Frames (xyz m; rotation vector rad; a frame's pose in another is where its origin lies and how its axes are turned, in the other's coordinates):
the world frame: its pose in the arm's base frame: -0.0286 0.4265 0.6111 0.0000 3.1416 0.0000
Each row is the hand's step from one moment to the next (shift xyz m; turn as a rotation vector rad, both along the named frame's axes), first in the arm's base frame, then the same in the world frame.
Working: the arm's base frame: its pose in the world frame: -0.0286 -0.4265 0.6111 0.0000 3.1416 0.0000

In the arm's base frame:
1: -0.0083 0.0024 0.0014 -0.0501 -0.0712 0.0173
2: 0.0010 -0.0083 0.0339 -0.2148 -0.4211 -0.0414
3: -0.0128 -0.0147 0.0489 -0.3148 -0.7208 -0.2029
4: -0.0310 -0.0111 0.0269 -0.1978 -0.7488 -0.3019
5: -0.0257 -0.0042 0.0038 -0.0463 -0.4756 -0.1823
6: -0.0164 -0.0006 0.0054 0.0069 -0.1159 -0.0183
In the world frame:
1: 0.0083 0.0024 -0.0014 0.0501 -0.0712 -0.0173
2: -0.0010 -0.0083 -0.0339 0.2148 -0.4211 0.0414
3: 0.0128 -0.0147 -0.0489 0.3148 -0.7208 0.2029
4: 0.0310 -0.0111 -0.0269 0.1978 -0.7488 0.3019
5: 0.0257 -0.0042 -0.0038 0.0463 -0.4756 0.1823
6: 0.0164 -0.0006 -0.0054 -0.0069 -0.1159 0.0183

